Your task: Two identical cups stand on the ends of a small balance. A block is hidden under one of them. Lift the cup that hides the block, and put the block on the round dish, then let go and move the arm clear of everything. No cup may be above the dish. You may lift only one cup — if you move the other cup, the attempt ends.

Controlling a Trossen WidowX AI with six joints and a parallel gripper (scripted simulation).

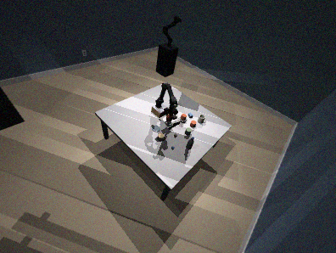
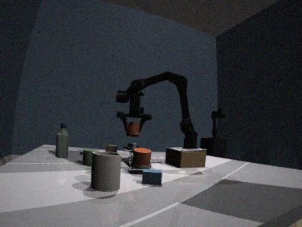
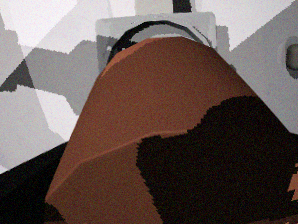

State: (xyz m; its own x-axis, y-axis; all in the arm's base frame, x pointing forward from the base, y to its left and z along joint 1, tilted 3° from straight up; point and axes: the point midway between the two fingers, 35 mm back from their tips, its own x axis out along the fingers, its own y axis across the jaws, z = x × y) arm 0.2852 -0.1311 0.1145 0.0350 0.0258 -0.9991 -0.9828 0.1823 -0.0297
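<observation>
Now: the grey block 70 mm below my gripper tip and 10 mm to the left of it. Round my gripper tip: balance: 130 mm to the left, 120 mm below, 30 mm ahead; then round pale blue dish: 160 mm below, 120 mm to the right, 80 mm behind; then orange-brown cup: 20 mm to the right, 10 mm above.
</observation>
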